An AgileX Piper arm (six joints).
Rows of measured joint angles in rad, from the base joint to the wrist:
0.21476, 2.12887, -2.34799, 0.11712, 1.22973, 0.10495
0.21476, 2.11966, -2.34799, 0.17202, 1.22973, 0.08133
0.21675, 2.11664, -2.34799, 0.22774, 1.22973, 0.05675
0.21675, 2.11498, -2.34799, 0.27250, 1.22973, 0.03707
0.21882, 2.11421, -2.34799, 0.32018, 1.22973, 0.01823
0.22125, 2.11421, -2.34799, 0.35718, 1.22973, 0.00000
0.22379, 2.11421, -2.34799, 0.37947, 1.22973, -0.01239
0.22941, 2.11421, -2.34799, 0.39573, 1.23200, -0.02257
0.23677, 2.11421, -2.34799, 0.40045, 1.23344, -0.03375
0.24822, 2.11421, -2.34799, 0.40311, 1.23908, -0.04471
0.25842, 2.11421, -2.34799, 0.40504, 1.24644, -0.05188
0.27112, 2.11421, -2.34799, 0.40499, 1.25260, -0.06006
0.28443, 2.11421, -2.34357, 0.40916, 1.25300, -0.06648
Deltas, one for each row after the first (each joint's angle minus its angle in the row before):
0.00000, -0.00921, 0.00000, 0.05490, 0.00000, -0.02362
0.00199, -0.00302, 0.00000, 0.05572, 0.00000, -0.02458
0.00000, -0.00166, 0.00000, 0.04476, 0.00000, -0.01968
0.00207, -0.00077, 0.00000, 0.04768, 0.00000, -0.01884
0.00243, 0.00000, 0.00000, 0.03700, 0.00000, -0.01823
0.00254, 0.00000, 0.00000, 0.02229, 0.00000, -0.01239
0.00562, 0.00000, 0.00000, 0.01626, 0.00227, -0.01018
0.00736, 0.00000, 0.00000, 0.00472, 0.00144, -0.01118
0.01145, 0.00000, 0.00000, 0.00266, 0.00564, -0.01096
0.01020, 0.00000, 0.00000, 0.00193, 0.00736, -0.00717
0.01270, 0.00000, 0.00000, -0.00005, 0.00616, -0.00818
0.01331, 0.00000, 0.00442, 0.00417, 0.00040, -0.00642

